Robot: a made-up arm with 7 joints. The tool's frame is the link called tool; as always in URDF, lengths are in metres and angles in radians. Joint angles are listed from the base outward. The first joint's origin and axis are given. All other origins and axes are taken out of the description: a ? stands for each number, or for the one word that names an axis. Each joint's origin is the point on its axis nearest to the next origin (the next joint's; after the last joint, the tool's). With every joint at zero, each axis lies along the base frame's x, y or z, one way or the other. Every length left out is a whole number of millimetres.
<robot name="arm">
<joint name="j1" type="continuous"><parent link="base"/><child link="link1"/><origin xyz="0 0 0.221" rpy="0 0 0"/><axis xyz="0 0 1"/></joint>
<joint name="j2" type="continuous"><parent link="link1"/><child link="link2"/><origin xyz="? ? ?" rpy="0 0 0"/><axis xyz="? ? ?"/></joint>
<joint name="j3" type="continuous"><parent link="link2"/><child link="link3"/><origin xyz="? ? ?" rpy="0 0 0"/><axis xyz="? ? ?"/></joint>
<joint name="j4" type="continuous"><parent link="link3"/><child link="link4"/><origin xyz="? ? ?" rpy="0 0 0"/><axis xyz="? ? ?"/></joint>
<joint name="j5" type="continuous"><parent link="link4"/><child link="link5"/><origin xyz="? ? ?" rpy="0 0 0"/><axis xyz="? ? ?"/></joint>
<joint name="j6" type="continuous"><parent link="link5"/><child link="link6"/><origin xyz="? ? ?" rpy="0 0 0"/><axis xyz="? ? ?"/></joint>
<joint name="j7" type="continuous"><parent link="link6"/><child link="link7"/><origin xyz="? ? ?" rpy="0 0 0"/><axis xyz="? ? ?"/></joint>
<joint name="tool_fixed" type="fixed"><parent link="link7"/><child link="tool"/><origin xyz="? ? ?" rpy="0 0 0"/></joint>
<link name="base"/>
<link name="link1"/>
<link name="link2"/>
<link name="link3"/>
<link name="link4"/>
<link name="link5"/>
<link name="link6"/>
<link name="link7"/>
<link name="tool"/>
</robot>
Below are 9 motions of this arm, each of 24 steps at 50 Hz.
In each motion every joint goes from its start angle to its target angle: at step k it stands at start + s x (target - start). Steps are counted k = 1, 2, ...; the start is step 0. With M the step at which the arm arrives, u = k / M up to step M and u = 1 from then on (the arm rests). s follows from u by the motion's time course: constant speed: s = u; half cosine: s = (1 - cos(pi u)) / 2; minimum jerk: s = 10 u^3 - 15 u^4 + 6 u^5.
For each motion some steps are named. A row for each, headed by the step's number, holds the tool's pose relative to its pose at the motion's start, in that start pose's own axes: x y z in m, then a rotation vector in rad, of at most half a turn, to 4 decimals.
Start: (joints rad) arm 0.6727 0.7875 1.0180 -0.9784 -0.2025 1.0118 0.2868
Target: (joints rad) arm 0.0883 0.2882 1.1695 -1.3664 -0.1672 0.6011 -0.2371
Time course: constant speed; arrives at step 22
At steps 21, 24:
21: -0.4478 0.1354 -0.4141 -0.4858 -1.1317 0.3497
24: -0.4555 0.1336 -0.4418 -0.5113 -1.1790 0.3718

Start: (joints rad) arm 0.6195 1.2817 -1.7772 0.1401 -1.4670 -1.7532 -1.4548
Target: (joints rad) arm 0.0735 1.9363 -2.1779 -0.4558 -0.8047 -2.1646 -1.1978
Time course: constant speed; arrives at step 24
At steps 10, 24:
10: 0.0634 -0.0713 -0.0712 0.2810 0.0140 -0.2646
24: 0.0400 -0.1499 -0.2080 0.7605 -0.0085 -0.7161

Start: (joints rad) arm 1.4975 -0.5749 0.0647 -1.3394 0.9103 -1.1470 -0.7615
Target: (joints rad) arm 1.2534 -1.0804 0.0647 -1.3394 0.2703 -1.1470 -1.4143
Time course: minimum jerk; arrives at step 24
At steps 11, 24:
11: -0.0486 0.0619 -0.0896 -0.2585 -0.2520 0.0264
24: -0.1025 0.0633 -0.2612 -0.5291 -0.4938 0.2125

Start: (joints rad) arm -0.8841 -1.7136 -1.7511 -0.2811 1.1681 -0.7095 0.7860
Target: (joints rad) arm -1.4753 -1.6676 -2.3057 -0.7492 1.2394 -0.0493 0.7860
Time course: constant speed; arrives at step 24
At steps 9, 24:
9: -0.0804 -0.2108 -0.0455 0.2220 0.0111 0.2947
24: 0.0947 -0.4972 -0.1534 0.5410 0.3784 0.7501

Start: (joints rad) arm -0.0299 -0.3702 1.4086 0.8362 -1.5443 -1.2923 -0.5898
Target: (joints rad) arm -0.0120 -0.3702 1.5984 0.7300 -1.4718 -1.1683 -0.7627
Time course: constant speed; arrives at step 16
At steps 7, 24:
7: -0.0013 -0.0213 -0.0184 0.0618 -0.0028 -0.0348
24: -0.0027 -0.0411 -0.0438 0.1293 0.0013 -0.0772

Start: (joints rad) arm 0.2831 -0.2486 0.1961 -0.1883 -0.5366 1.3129 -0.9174
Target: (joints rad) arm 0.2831 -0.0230 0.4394 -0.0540 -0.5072 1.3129 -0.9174
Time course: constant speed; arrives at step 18
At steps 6, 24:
6: -0.0263 -0.0509 0.0056 0.0834 -0.0626 -0.0140
24: -0.0888 -0.1402 0.0032 0.2292 -0.2040 -0.0345

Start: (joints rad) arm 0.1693 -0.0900 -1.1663 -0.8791 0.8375 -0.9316 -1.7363
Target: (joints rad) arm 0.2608 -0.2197 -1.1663 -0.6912 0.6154 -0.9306 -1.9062
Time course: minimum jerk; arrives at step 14
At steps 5, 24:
5: -0.0138 0.0006 -0.0152 0.0075 -0.0329 0.0494
24: -0.0575 -0.0122 -0.0625 0.0560 -0.1326 0.1900

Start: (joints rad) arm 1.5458 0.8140 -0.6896 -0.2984 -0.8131 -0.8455 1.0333
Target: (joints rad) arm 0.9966 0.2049 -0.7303 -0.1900 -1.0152 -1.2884 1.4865
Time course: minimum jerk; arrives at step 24
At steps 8, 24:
8: 0.1227 0.0675 0.0038 -0.1109 0.1956 -0.0618
24: 0.5460 0.1126 -0.1898 -0.3645 0.9720 -0.3484

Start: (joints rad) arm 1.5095 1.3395 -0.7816 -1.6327 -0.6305 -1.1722 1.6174
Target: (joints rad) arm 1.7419 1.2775 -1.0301 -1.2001 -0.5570 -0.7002 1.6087
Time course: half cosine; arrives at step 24
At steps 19, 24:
19: 0.1093 -0.1888 0.0339 0.0711 0.1192 0.5203
24: 0.1322 -0.2083 0.0376 0.0833 0.1425 0.5805

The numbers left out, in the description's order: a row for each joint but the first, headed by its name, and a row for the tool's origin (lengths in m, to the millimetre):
j2: xyz -0.038 -0.122 0, axis 0 -1 0
j3: xyz 0.138 0 0.114, axis -1 0 0
j4: xyz 0 0.078 0.127, axis 0 0 1
j5: xyz 0.014 0.075 0, axis 0 1 0
j6: xyz -0.105 0 0.176, axis 0 0 -1
j7: xyz 0.099 -0.069 0, axis 0 1 0
tool: xyz -0.036 0 0.355

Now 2 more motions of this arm.
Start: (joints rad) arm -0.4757 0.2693 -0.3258 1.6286 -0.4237 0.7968 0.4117
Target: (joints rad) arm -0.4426 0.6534 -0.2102 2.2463 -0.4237 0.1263 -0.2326
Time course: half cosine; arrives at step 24
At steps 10, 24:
10: -0.0552 0.1035 -0.0001 -0.1952 -0.1826 0.5234
24: -0.0911 0.1617 -0.0209 -0.2186 -0.2955 1.4590

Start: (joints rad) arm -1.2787 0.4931 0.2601 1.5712 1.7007 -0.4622 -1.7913
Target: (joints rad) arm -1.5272 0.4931 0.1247 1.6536 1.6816 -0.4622 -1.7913
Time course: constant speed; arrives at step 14
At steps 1, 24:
1: -0.0023 -0.0015 0.0019 0.0035 -0.0062 -0.0075
24: -0.0333 -0.0132 0.0241 0.0342 -0.0904 -0.1063

